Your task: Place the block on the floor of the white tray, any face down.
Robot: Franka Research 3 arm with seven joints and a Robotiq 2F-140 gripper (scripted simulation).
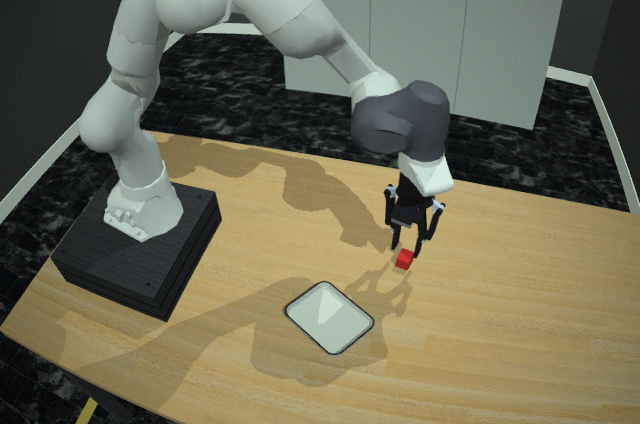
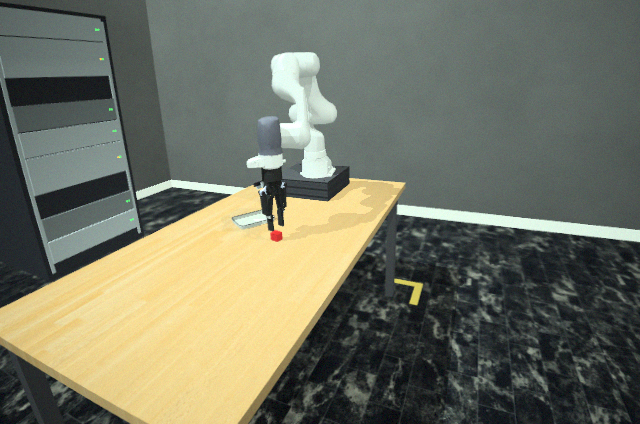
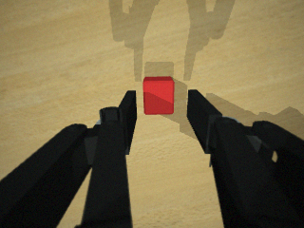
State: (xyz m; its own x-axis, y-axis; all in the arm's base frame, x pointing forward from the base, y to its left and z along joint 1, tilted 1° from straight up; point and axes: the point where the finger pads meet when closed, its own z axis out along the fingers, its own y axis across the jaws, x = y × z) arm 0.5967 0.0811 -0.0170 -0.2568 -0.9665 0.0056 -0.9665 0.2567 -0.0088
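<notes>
Right now the red block is 6 cm below my hand. Also, from my hand: white tray 20 cm to the right, 13 cm behind, 7 cm below.
</notes>
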